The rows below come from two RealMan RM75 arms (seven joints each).
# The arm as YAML. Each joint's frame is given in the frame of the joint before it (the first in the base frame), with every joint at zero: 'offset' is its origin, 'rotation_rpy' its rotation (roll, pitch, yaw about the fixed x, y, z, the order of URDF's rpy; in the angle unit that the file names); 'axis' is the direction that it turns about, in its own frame. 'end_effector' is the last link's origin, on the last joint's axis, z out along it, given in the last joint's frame.
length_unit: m
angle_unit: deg
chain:
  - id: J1
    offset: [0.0, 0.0, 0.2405]
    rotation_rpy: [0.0, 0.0, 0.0]
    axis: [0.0, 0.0, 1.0]
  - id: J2
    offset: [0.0, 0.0, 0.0]
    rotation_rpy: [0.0, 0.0, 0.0]
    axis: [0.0, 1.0, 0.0]
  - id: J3
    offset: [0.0, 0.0, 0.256]
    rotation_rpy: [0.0, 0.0, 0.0]
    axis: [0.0, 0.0, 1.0]
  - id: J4
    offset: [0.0, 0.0, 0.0]
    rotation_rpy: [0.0, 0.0, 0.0]
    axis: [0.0, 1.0, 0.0]
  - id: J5
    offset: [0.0, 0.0, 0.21]
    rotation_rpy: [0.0, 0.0, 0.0]
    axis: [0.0, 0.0, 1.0]
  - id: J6
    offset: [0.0, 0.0, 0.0]
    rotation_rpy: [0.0, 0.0, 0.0]
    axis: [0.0, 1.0, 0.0]
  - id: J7
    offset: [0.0, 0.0, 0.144]
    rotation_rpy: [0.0, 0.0, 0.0]
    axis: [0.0, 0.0, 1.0]
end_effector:
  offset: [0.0, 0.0, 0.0]
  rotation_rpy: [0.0, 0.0, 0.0]
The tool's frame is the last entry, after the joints.
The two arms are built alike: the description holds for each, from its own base.
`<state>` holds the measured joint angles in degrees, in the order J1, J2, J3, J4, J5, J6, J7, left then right.
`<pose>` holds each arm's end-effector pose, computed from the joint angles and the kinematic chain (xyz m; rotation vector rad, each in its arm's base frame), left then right.
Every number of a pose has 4 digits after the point. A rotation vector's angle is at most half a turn.
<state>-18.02 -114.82 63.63 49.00 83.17 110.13 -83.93 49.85 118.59 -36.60 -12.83 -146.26 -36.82 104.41</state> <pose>-0.2217 0.2589 0.0379 2.8135 0.3667 1.1799 0.2948 0.4113 -0.0649 -2.3249 1.0050 -0.1174</pose>
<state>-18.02 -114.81 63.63 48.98 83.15 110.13 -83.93 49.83 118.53 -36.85 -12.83 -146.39 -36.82 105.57</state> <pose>-0.2218 0.2589 0.0379 2.8134 0.3671 1.1803 0.2954 0.4112 -0.0645 -2.3163 1.0232 -0.1162</pose>
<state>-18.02 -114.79 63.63 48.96 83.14 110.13 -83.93 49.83 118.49 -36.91 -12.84 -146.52 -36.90 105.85</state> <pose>-0.2219 0.2589 0.0380 2.8135 0.3675 1.1802 0.2956 0.4111 -0.0643 -2.3157 1.0265 -0.1175</pose>
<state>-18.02 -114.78 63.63 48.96 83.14 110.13 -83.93 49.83 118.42 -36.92 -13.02 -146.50 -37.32 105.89</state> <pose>-0.2219 0.2589 0.0380 2.8137 0.3674 1.1800 0.2951 0.4114 -0.0635 -2.3192 1.0270 -0.1154</pose>
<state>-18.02 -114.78 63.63 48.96 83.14 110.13 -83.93 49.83 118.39 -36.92 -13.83 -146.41 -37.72 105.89</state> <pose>-0.2219 0.2589 0.0380 2.8137 0.3674 1.1800 0.2936 0.4140 -0.0605 -2.3168 1.0179 -0.1087</pose>
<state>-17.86 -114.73 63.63 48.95 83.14 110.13 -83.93 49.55 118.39 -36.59 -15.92 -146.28 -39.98 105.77</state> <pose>-0.2228 0.2583 0.0383 2.8148 0.3717 1.1796 0.2903 0.4168 -0.0549 -2.3278 1.0099 -0.0878</pose>
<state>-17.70 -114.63 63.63 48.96 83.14 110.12 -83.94 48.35 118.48 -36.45 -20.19 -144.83 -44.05 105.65</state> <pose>-0.2239 0.2578 0.0388 2.8170 0.3757 1.1781 0.2865 0.4199 -0.0433 -2.3351 1.0079 -0.0355</pose>
